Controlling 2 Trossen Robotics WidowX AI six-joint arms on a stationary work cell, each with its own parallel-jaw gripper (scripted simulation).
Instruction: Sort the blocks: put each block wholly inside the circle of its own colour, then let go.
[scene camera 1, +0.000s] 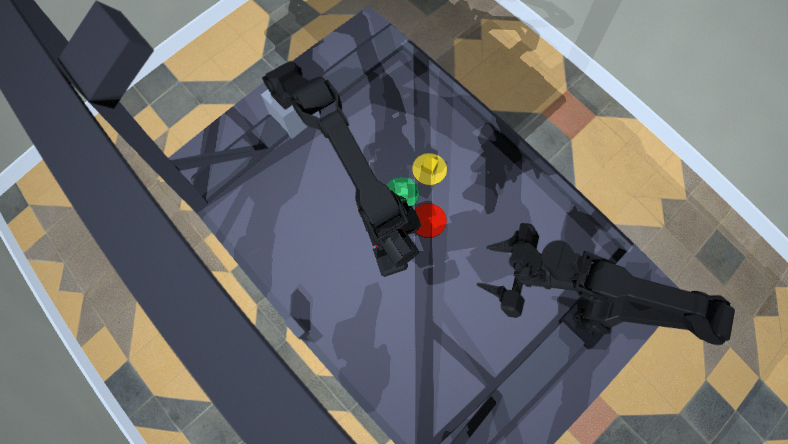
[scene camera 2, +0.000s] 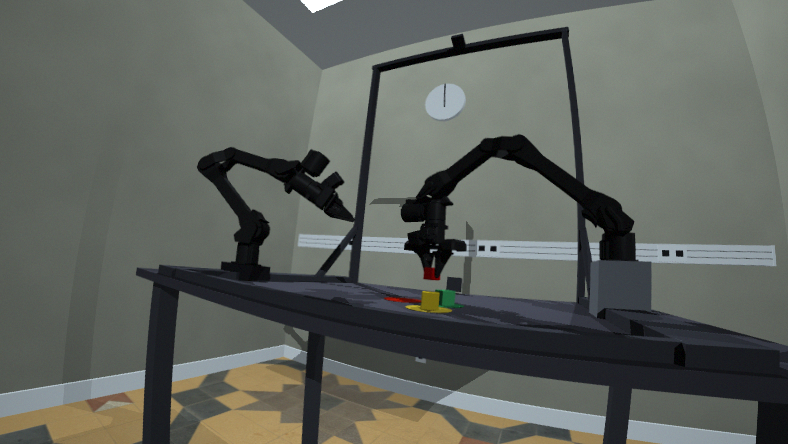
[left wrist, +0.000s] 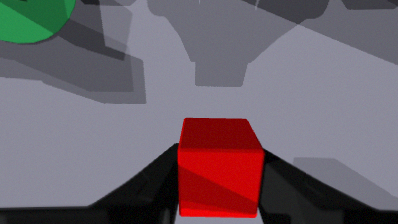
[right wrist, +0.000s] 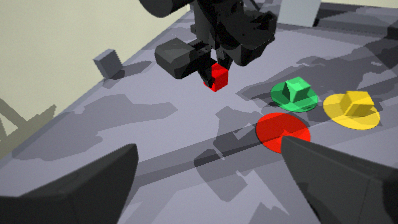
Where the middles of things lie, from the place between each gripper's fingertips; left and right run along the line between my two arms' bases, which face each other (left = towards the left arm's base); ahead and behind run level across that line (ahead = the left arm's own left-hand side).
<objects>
Right now my left hand is 13 cm short of the red circle (scene camera 1: 432, 218), 9 cm above it and 4 cm to the left of it. Also, from my left hand: yellow circle (right wrist: 331, 105): 25 cm ahead, 9 cm below, 4 cm to the left; red block (left wrist: 220, 160): 3 cm below; green circle (right wrist: 311, 100): 15 cm ahead, 9 cm below, 6 cm to the left.
Now: right hand (scene camera 1: 482, 265) 25 cm to the right of the red block, 15 cm above it and 7 cm past it. Also, from my right hand: yellow circle 29 cm to the left, 22 cm below, 18 cm ahead; then green circle 31 cm to the left, 22 cm below, 8 cm ahead; then red circle 22 cm below, 21 cm to the left, 6 cm ahead.
</objects>
